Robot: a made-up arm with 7 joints. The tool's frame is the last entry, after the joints. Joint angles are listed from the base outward.
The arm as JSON. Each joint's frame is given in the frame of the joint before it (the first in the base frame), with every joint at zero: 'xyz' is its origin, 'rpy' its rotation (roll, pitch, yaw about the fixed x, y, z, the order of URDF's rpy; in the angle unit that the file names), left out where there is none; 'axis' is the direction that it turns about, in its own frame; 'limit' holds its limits. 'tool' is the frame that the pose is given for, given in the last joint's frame.
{
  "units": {
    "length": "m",
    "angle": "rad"
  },
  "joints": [
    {
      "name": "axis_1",
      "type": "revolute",
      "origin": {
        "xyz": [
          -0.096,
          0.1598,
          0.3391
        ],
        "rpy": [
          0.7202,
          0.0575,
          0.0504
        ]
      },
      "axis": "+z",
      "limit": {
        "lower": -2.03,
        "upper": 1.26
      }
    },
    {
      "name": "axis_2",
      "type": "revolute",
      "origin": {
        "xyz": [
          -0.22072,
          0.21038,
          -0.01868
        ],
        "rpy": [
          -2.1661,
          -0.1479,
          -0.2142
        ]
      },
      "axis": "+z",
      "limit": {
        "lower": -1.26,
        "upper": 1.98
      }
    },
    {
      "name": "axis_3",
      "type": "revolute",
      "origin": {
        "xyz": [
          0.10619,
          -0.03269,
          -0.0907
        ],
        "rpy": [
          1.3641,
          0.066,
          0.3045
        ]
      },
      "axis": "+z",
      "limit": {
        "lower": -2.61,
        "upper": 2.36
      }
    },
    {
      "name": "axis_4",
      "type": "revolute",
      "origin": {
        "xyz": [
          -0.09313,
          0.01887,
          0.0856
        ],
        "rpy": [
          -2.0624,
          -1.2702,
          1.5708
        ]
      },
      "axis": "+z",
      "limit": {
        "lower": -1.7,
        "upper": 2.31
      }
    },
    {
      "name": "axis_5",
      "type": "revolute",
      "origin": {
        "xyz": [
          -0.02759,
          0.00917,
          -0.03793
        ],
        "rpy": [
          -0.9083,
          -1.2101,
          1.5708
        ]
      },
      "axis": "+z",
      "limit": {
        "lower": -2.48,
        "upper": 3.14
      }
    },
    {
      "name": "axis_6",
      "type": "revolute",
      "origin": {
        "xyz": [
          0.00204,
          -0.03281,
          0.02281
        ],
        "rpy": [
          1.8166,
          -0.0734,
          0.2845
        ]
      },
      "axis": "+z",
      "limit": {
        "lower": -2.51,
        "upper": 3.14
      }
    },
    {
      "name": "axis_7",
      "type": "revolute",
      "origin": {
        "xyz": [
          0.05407,
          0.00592,
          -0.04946
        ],
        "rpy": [
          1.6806,
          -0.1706,
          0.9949
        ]
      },
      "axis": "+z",
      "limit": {
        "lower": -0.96,
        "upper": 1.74
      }
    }
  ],
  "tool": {
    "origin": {
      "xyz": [
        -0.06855,
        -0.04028,
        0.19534
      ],
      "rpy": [
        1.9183,
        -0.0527,
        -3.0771
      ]
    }
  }
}
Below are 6 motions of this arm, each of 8 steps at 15 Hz.
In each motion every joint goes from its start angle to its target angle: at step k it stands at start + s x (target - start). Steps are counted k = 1, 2, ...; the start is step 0. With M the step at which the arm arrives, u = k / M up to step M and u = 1 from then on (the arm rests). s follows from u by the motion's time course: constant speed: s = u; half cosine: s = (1 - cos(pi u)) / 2; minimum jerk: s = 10 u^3 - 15 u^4 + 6 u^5.
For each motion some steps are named. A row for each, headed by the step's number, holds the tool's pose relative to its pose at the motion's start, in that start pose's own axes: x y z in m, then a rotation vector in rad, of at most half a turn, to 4 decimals.
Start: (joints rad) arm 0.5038 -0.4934 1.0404 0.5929 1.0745 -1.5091 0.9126
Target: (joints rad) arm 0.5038 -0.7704 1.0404 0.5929 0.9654 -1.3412 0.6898
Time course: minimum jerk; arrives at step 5
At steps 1, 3, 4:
1: -0.0021 0.0010 0.0015 -0.0099 -0.0190 0.0151
3: -0.0256 0.0105 0.0162 -0.1137 -0.2259 0.1785
4: -0.0360 0.0134 0.0216 -0.1554 -0.3129 0.2469

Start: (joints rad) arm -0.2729 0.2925 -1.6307 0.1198 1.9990 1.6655 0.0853
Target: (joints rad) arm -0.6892 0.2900 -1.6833 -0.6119 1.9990 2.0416 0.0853
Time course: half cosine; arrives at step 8
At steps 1, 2, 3, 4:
1: -0.0064 -0.0006 0.0025 0.0102 0.0127 0.0134
2: -0.0242 -0.0027 0.0105 0.0398 0.0480 0.0504
3: -0.0492 -0.0070 0.0246 0.0854 0.0985 0.1024
4: -0.0760 -0.0136 0.0443 0.1411 0.1541 0.1582

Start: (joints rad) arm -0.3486 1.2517 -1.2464 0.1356 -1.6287 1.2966 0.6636
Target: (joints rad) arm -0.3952 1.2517 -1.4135 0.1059 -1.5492 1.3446 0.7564
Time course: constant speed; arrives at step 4
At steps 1, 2, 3, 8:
1: 0.0129 -0.0047 -0.0017 -0.0095 0.0087 -0.0511
2: 0.0254 -0.0098 -0.0030 -0.0172 0.0185 -0.1031
3: 0.0374 -0.0153 -0.0041 -0.0230 0.0295 -0.1557
8: 0.0490 -0.0212 -0.0050 -0.0271 0.0416 -0.2090

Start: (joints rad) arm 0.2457 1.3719 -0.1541 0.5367 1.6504 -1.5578 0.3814
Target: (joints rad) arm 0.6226 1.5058 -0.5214 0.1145 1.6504 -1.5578 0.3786
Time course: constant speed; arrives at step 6
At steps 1, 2, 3, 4, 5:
1: 0.0017 -0.0060 -0.0023 -0.0218 -0.0741 -0.0147
2: 0.0040 -0.0119 -0.0033 -0.0392 -0.1521 -0.0318
3: 0.0066 -0.0176 -0.0030 -0.0517 -0.2334 -0.0514
4: 0.0093 -0.0231 -0.0013 -0.0592 -0.3178 -0.0734
5: 0.0119 -0.0286 0.0019 -0.0613 -0.4048 -0.0978

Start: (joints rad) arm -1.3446 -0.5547 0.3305 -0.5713 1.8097 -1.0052 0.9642
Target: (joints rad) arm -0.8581 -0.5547 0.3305 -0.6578 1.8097 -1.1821 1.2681
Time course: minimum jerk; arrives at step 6
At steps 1, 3, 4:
1: 0.0033 -0.0010 0.0053 0.0201 0.0209 -0.0133
3: 0.0509 -0.0225 0.0696 0.2834 0.3012 -0.1772
4: 0.0845 -0.0435 0.1044 0.4489 0.4816 -0.2693

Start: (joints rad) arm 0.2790 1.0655 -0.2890 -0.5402 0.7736 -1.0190 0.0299
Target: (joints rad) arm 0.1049 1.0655 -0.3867 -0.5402 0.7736 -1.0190 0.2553
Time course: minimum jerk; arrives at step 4
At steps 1, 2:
1: 0.0008 -0.0011 -0.0026 -0.0171 0.0161 -0.0190
2: 0.0035 -0.0062 -0.0121 -0.0808 0.0761 -0.0938

